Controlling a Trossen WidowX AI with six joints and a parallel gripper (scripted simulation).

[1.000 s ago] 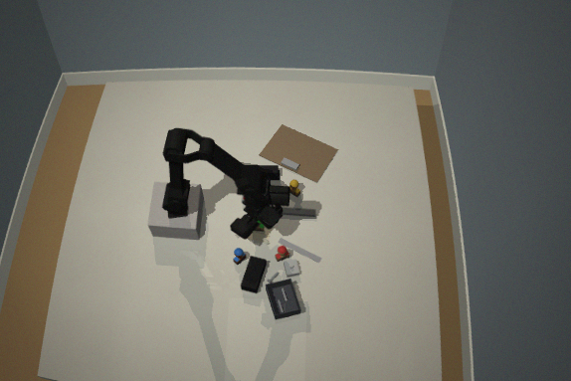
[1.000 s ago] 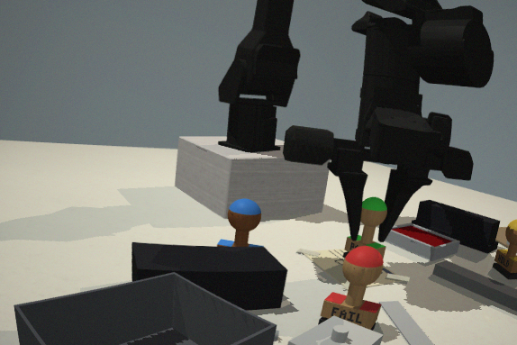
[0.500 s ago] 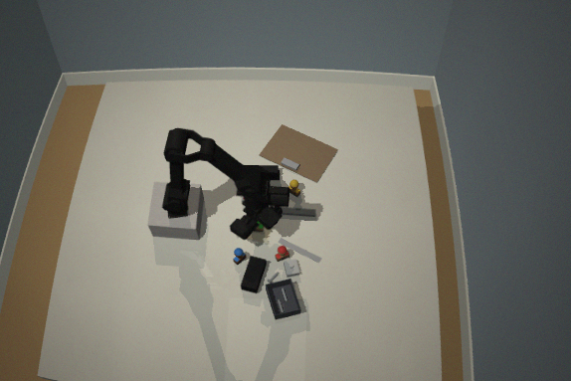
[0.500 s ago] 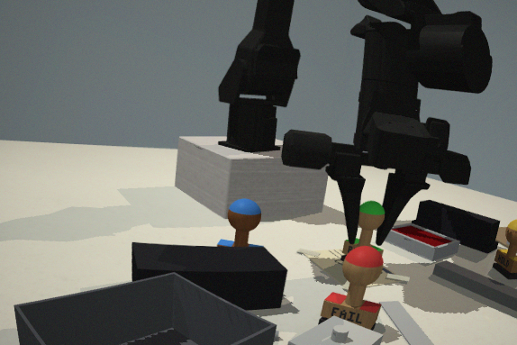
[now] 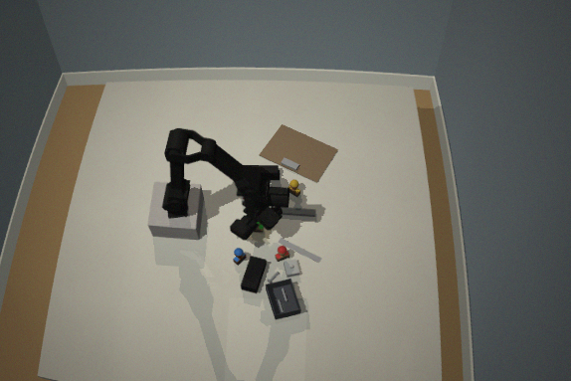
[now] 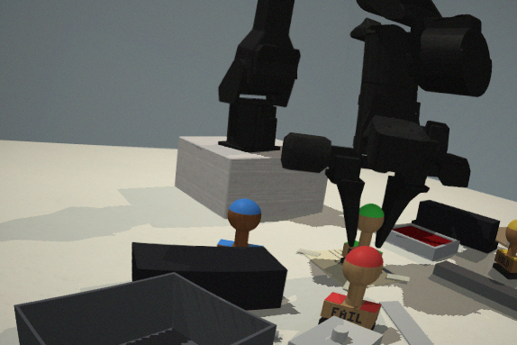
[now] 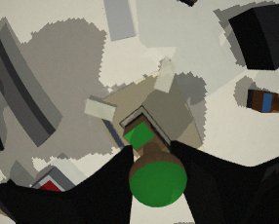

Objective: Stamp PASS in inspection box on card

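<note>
Now: the pass stamp right at my gripper tip. Round my gripper tip: blue stamp 100 mm to the right, 70 mm behind, 10 mm below; then cream inspection card 30 mm below, 10 mm behind; then red fail stamp 110 mm to the right, 60 mm ahead, 10 mm below.
</note>
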